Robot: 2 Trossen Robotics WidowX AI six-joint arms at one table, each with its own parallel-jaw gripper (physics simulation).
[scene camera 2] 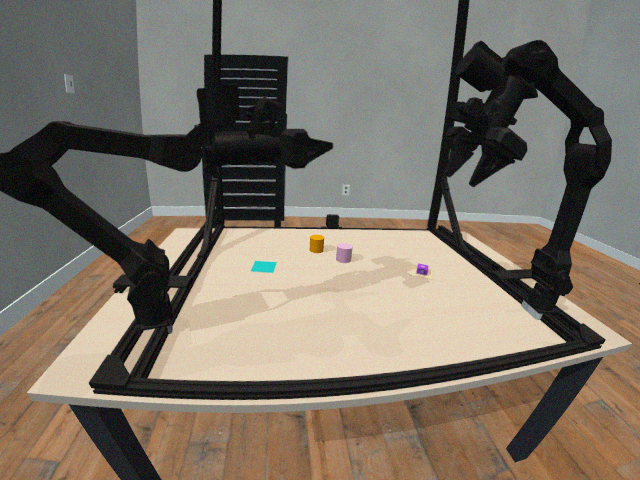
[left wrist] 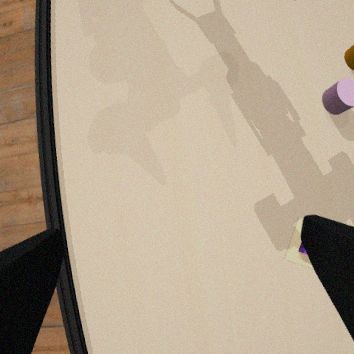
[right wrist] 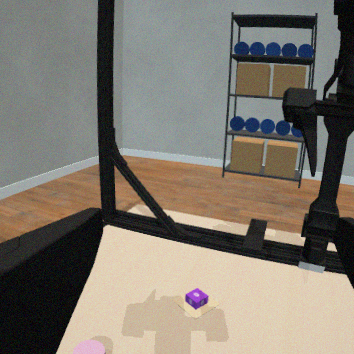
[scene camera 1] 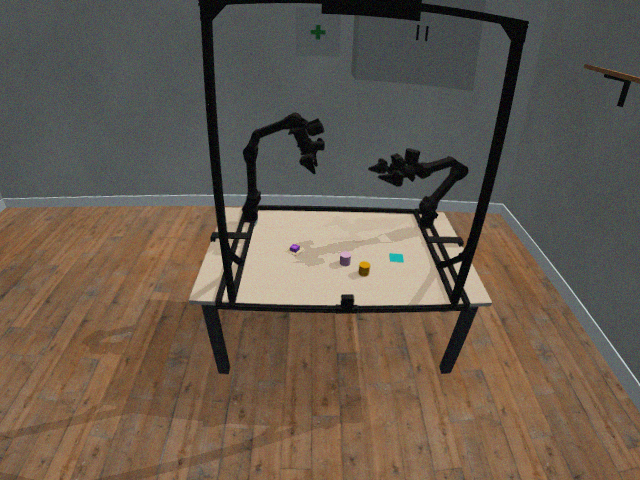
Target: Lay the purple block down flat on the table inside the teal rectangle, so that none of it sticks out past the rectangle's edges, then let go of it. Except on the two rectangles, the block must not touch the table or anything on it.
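Places are measured from the left arm's base along level axes (x ahead, y right, z down), in metres.
Where they show: left gripper, fingertip midpoint: [scene camera 2: 458,180] [left wrist: 183,235] [right wrist: 351,182] [scene camera 1: 315,170]; right gripper, fingertip midpoint: [scene camera 2: 321,144] [right wrist: 222,225] [scene camera 1: 373,172]; left arm's base at its link origin: [scene camera 2: 540,305] [right wrist: 312,257] [scene camera 1: 250,219]; right arm's base at its link origin: [scene camera 2: 154,318] [scene camera 1: 426,225].
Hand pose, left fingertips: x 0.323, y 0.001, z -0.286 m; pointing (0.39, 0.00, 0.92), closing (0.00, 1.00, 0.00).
Things, the pixels of their top centre, and the offset from my left fingertips. "spot": a spot on its surface instead.
- small purple block at its top centre: [left wrist: 315,245] [right wrist: 196,294] [scene camera 2: 423,266] [scene camera 1: 294,246] dx -0.068, dy +0.208, dz +0.286 m
- pale yellow rectangle at a spot on its surface: [left wrist: 294,257] spot: dx -0.085, dy +0.182, dz +0.304 m
- flat teal rectangle at a spot on its surface: [scene camera 2: 263,266] [scene camera 1: 396,257] spot: dx +0.391, dy +0.212, dz +0.304 m
- pink cylinder at its top centre: [right wrist: 88,351] [left wrist: 349,91] [scene camera 2: 344,245] [scene camera 1: 345,254] dx +0.159, dy +0.278, dz +0.259 m
- orange cylinder at its top centre: [scene camera 2: 317,237] [scene camera 1: 364,264] dx +0.240, dy +0.340, dz +0.260 m
The small purple block [scene camera 1: 294,248] [scene camera 2: 422,269] [left wrist: 303,248] [right wrist: 196,298] sits on a pale yellow rectangle [scene camera 2: 413,272] [left wrist: 294,257] [right wrist: 196,314]. In the left wrist view a finger hides most of the block. The flat teal rectangle [scene camera 1: 396,257] [scene camera 2: 263,266] has nothing on it. My left gripper [scene camera 1: 316,159] [scene camera 2: 461,179] [left wrist: 183,235] is open and empty, pointing down high above the table near the block's side. My right gripper [scene camera 1: 375,173] [scene camera 2: 331,146] [right wrist: 222,225] is open and empty, held roughly level high above the table.
A pink cylinder [scene camera 1: 345,258] [scene camera 2: 343,253] [left wrist: 336,100] [right wrist: 90,347] and an orange cylinder [scene camera 1: 364,268] [scene camera 2: 316,243] [left wrist: 351,57] stand between the block and the teal rectangle. Black frame rails edge the table, with tall posts at its far corners in scene camera 2.
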